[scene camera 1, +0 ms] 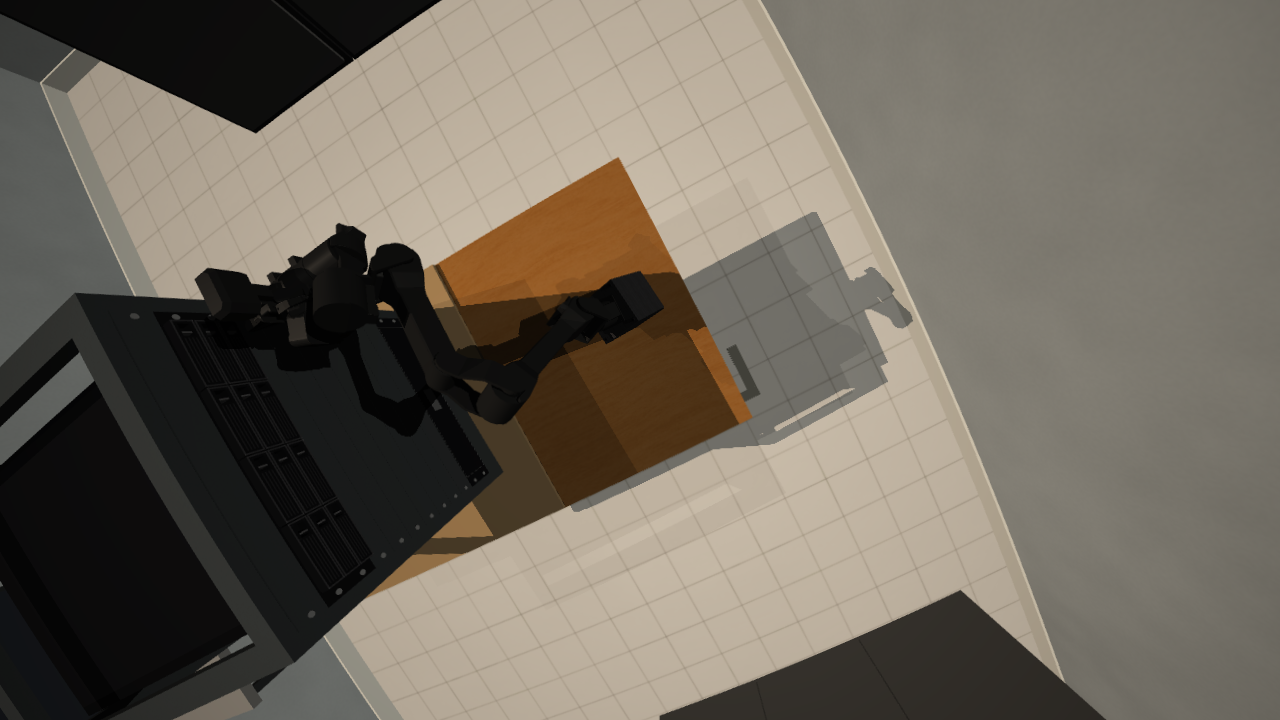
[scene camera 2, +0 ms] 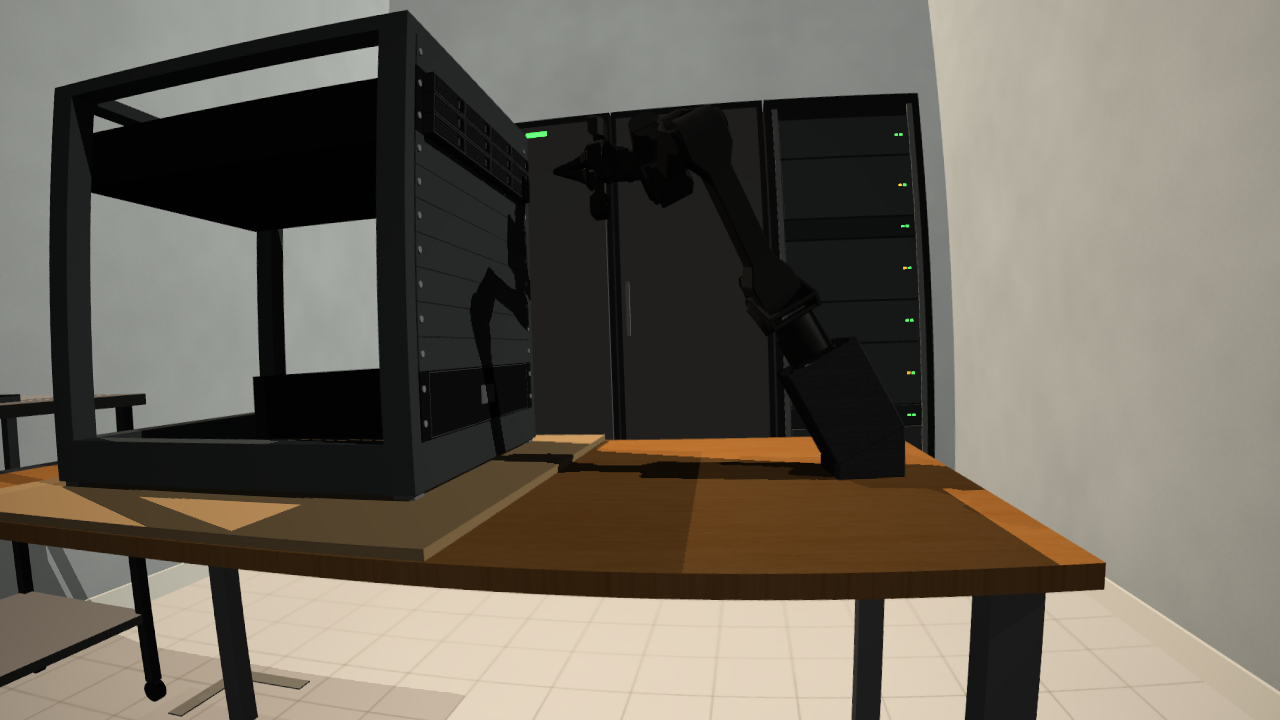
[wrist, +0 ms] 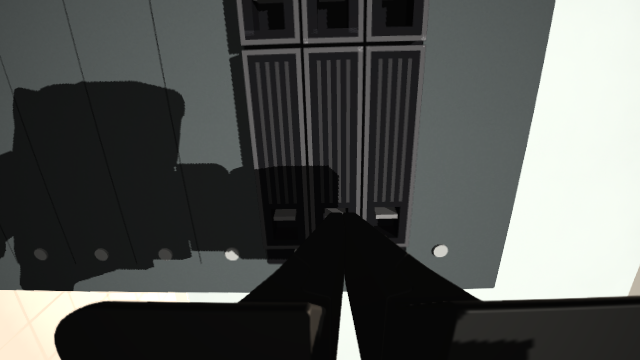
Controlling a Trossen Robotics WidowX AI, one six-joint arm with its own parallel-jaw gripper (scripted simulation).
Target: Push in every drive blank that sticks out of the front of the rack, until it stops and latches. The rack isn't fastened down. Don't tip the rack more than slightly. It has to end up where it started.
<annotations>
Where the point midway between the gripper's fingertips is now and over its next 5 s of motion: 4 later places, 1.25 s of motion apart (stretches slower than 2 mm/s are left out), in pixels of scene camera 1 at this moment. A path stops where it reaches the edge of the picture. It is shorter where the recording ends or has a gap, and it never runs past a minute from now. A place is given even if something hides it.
My gripper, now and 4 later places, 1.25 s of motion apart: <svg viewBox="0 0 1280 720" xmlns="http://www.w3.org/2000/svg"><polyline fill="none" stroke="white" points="248,328 239,337 228,346 224,348 221,351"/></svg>
</annotations>
